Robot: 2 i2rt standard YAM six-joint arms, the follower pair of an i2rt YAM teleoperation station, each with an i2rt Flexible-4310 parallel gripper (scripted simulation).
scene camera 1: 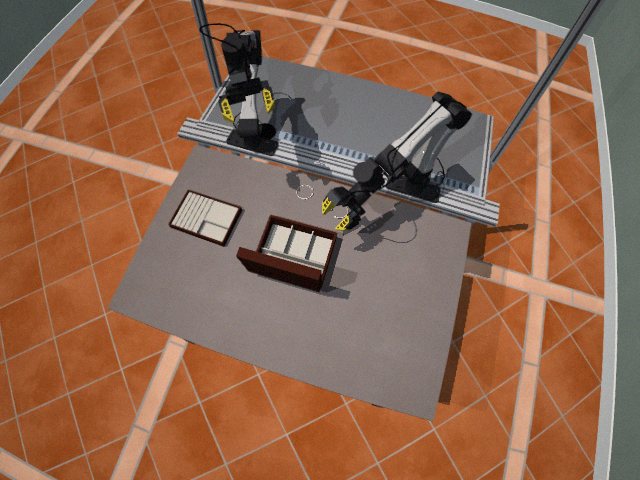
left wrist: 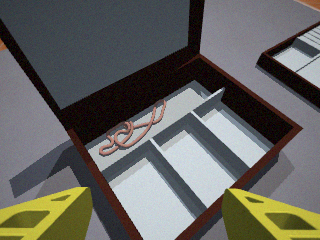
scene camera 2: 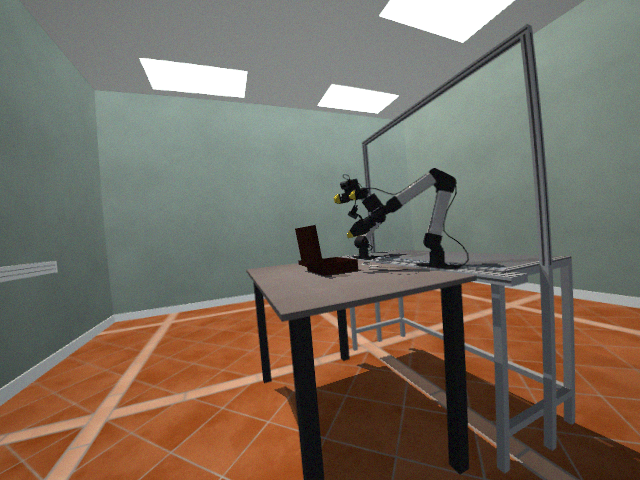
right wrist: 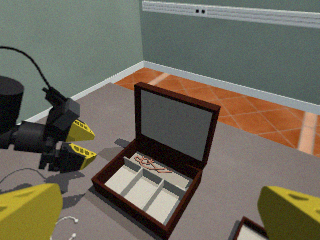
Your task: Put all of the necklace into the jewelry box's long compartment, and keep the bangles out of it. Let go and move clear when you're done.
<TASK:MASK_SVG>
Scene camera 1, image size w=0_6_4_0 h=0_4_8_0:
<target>divided tray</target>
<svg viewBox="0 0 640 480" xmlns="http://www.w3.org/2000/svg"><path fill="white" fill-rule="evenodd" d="M187 190L168 225L178 231L224 247L242 212L242 208Z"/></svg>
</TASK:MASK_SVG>
